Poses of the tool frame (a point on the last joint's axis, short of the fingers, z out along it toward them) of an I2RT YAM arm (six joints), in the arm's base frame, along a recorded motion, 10 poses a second.
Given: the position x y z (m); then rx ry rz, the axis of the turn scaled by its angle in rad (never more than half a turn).
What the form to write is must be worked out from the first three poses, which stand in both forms.
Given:
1: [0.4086 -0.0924 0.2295 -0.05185 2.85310 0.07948]
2: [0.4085 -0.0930 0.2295 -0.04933 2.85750 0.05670]
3: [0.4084 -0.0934 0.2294 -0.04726 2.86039 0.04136]
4: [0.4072 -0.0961 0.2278 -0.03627 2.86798 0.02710]
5: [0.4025 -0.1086 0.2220 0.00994 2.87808 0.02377]
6: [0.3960 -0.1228 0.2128 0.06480 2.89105 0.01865]
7: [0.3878 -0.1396 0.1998 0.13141 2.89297 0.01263]
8: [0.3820 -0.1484 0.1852 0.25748 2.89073 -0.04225]
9: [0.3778 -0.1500 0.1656 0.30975 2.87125 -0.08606]
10: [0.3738 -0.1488 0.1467 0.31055 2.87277 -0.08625]
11: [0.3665 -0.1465 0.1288 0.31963 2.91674 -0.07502]
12: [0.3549 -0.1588 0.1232 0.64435 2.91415 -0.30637]
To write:
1: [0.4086 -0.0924 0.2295 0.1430 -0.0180 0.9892 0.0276]
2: [0.4085 -0.0930 0.2295 0.1411 -0.0171 0.9897 0.0196]
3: [0.4084 -0.0934 0.2294 0.1398 -0.0164 0.9899 0.0143]
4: [0.4072 -0.0961 0.2278 0.1362 -0.0125 0.9906 0.0094]
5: [0.4025 -0.1086 0.2220 0.1313 0.0034 0.9913 0.0082]
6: [0.3960 -0.1228 0.2128 0.1246 0.0222 0.9919 0.0064]
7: [0.3878 -0.1396 0.1998 0.1225 0.0450 0.9914 0.0043]
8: [0.3820 -0.1484 0.1852 0.1193 0.0881 0.9888 -0.0145]
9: [0.3778 -0.1500 0.1656 0.1259 0.1064 0.9859 -0.0295]
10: [0.3738 -0.1488 0.1467 0.1251 0.1066 0.9860 -0.0296]
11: [0.3665 -0.1465 0.1288 0.1030 0.1083 0.9884 -0.0254]
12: [0.3549 -0.1588 0.1232 0.0706 0.2142 0.9689 -0.1019]
